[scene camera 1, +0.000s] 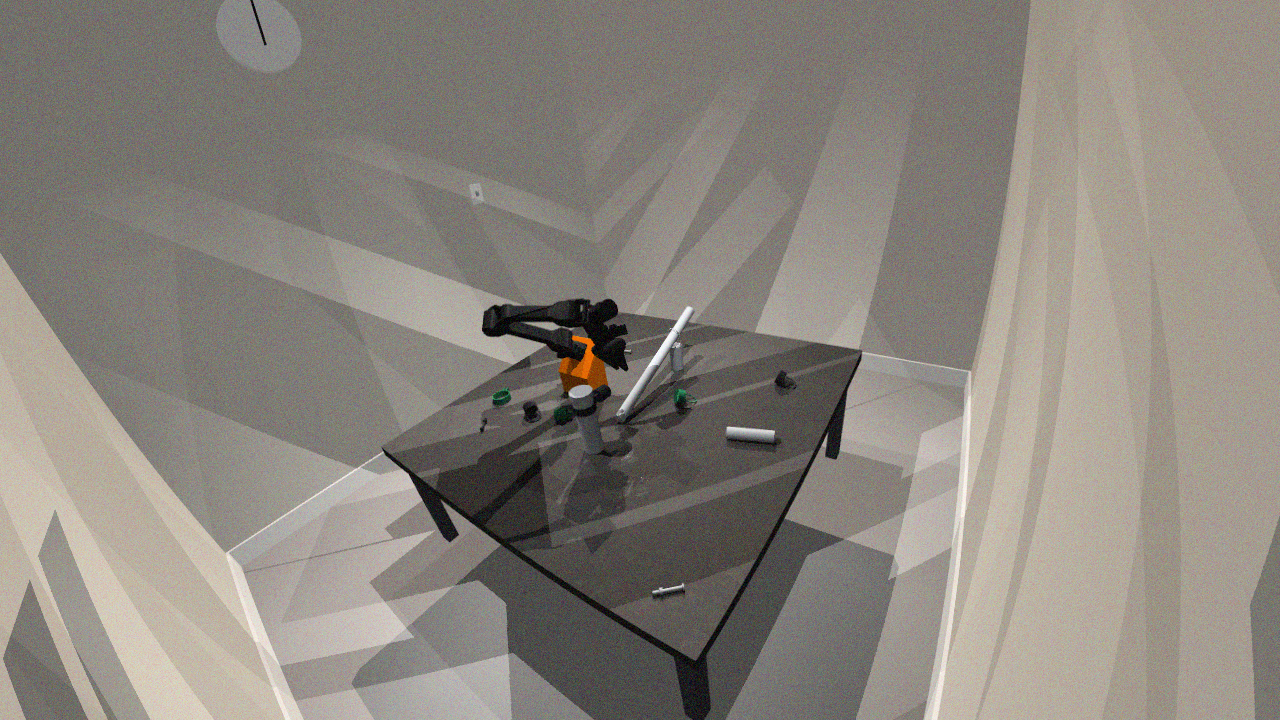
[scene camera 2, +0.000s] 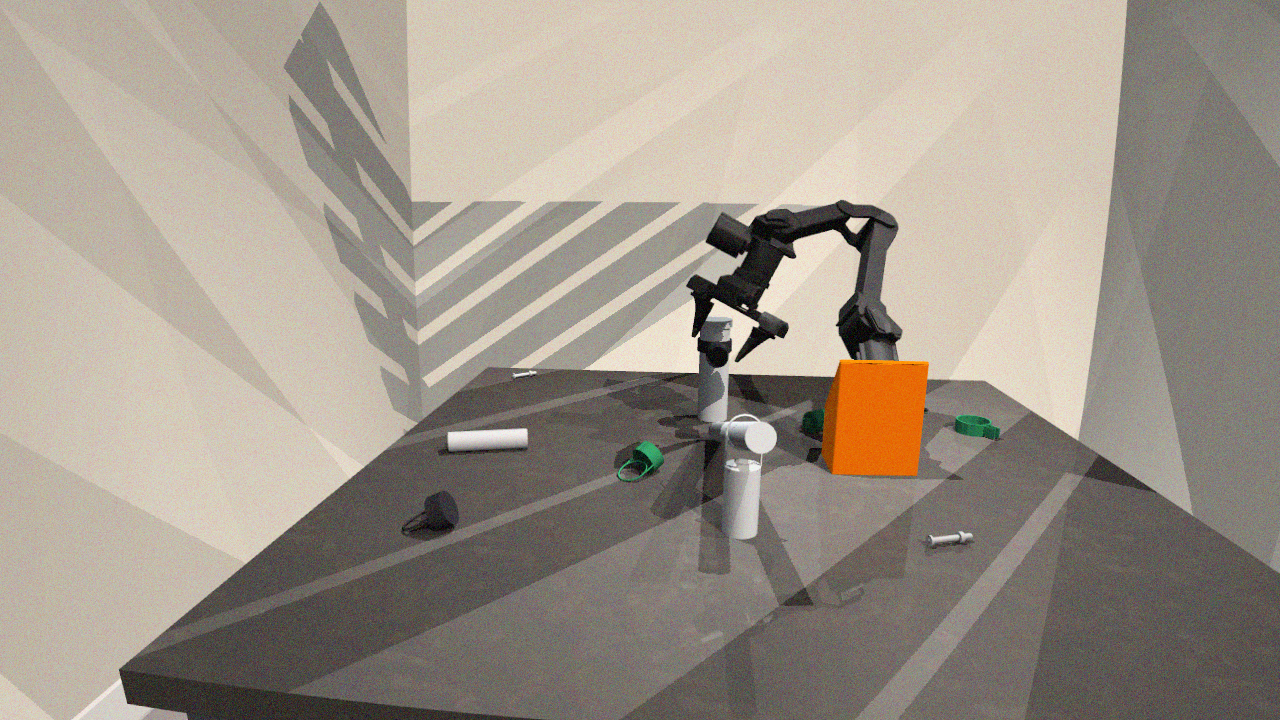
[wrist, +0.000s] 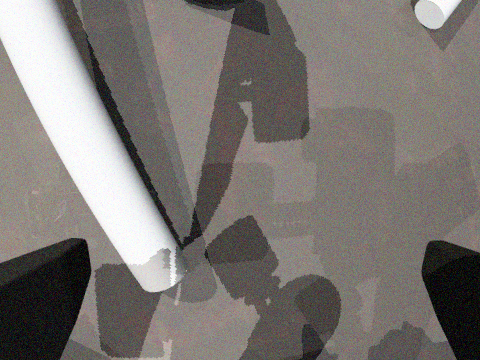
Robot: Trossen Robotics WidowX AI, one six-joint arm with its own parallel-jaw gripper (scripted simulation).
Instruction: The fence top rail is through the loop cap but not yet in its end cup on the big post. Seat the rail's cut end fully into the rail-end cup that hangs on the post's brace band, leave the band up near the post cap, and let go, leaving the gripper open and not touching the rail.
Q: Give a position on a big post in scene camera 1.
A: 589, 427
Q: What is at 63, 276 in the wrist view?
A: The gripper.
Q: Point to a white top rail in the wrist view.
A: At 53, 74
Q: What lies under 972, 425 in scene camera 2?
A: A green band.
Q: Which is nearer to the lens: the white top rail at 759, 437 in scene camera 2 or the short white tube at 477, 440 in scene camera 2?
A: The white top rail.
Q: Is the gripper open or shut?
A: Open.
